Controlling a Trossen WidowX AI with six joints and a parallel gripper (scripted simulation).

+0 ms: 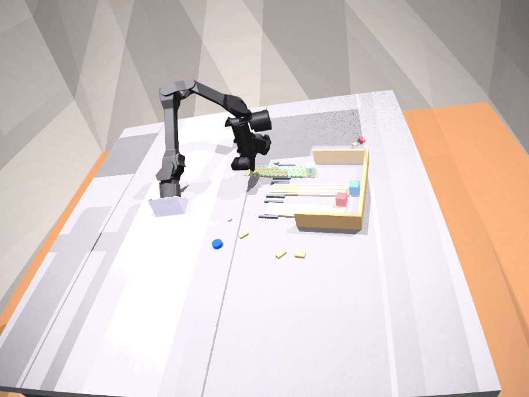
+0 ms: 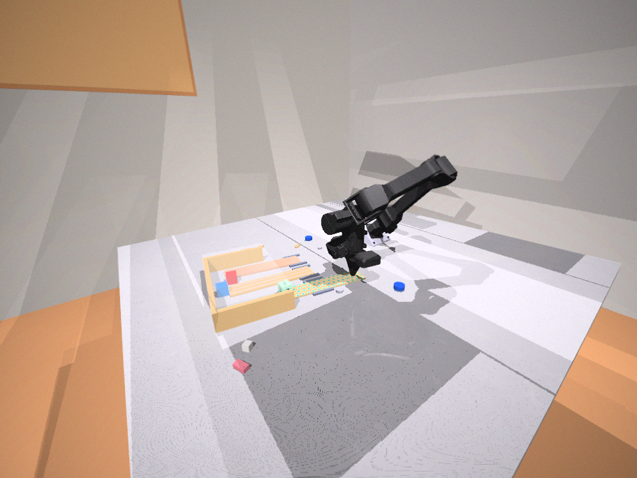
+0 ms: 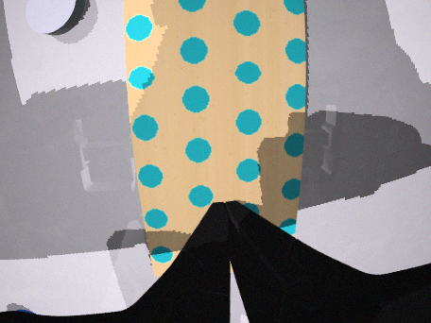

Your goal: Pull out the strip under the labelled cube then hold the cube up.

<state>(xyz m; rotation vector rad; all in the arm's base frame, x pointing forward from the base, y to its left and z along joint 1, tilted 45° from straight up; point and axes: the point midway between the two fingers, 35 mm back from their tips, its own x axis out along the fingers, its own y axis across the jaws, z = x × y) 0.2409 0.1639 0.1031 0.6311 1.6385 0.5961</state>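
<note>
Right now the teal dotted strip is 100 mm ahead of my gripper tip and 10 mm to the right of it. Round my gripper tip: small white cube 360 mm ahead, 120 mm to the left; then pink block 380 mm ahead, 170 mm to the left.
</note>
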